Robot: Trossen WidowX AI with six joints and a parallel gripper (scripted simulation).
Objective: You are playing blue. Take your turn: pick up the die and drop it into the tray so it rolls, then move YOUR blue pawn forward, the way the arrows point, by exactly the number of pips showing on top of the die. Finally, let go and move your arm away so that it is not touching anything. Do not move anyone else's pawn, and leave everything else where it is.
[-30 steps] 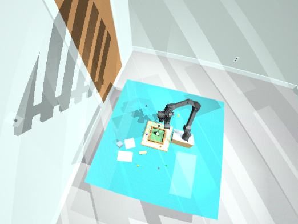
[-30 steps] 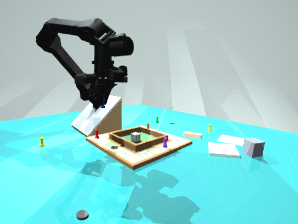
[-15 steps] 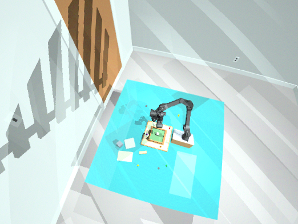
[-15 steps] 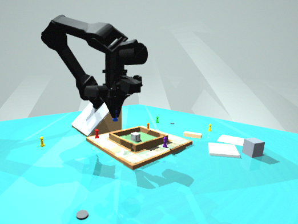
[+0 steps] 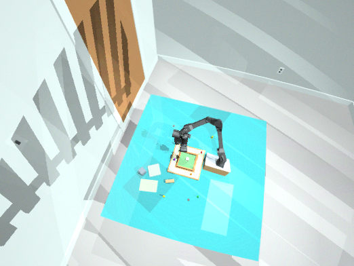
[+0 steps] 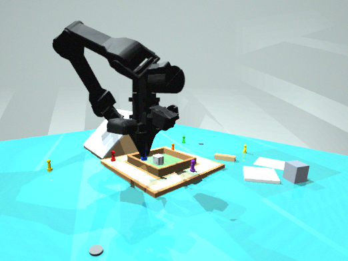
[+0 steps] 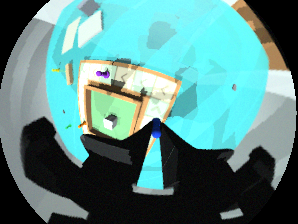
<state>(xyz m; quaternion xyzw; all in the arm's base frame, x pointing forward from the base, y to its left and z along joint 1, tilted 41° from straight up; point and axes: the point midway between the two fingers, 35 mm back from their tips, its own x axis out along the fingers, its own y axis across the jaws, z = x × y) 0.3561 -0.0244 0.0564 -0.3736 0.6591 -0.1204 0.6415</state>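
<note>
My gripper tip is now 10 mm below the blue pawn. From my gripper tip the other things lie so: purple pawn 30 mm ahead, 140 mm to the left, 50 mm below; then white die 80 mm behind, 90 mm to the left, 50 mm below; then green tray 80 mm behind, 100 mm to the left, 70 mm below.
</note>
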